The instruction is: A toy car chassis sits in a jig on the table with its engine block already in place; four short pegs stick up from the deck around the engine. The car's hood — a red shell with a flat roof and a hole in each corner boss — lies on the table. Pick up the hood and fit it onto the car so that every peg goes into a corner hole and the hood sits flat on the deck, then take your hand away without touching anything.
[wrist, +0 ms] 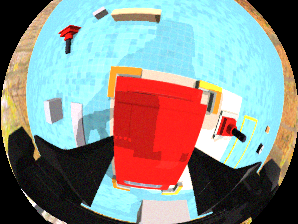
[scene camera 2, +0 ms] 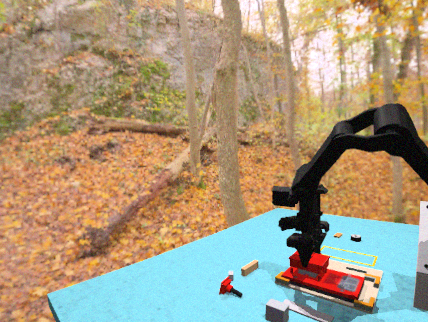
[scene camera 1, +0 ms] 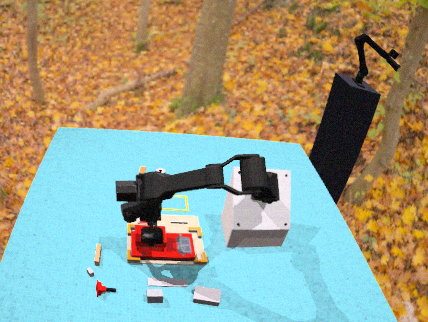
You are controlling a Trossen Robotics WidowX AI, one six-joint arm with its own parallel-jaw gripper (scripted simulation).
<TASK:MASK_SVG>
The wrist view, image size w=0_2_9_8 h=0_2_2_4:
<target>gripper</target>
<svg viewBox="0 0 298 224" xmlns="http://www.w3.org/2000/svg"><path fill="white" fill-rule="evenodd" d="M194 147L186 165L193 184L197 216L204 216L210 212L213 214L177 224L241 224L250 217L253 221L266 208L279 188L279 165L271 159L263 165L258 175L257 171L262 161L247 167L245 165L241 168L231 168ZM8 135L8 159L17 184L45 212L59 218L65 224L134 224L101 216L100 213L92 212L80 205L93 204L94 196L114 157L114 135L68 151L35 135L33 137L40 153L36 161L33 157L35 147L32 137L25 132L24 127L17 128L17 131Z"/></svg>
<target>red hood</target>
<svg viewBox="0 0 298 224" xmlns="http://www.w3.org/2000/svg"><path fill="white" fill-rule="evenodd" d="M114 92L113 149L114 161L116 161L116 167L114 168L116 168L117 179L138 184L177 185L190 156L192 156L194 147L196 147L198 137L200 137L202 121L205 119L208 105L193 103L193 100L182 99L182 97L158 95L158 93L140 91Z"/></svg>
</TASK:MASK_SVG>
